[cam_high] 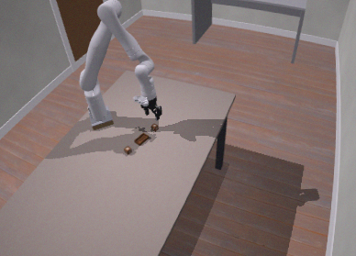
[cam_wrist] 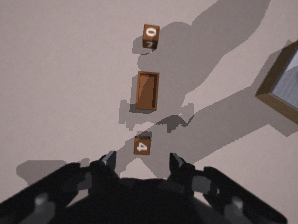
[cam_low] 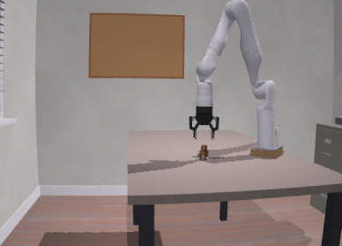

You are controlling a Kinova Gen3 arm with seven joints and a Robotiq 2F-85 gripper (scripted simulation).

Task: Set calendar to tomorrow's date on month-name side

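My hand is 9 cm above the digit cube. Round my hand: brown number cube 19 cm to the right, 9 cm below, 9 cm behind; brown calendar tray 10 cm below, 9 cm to the right, 5 cm behind.
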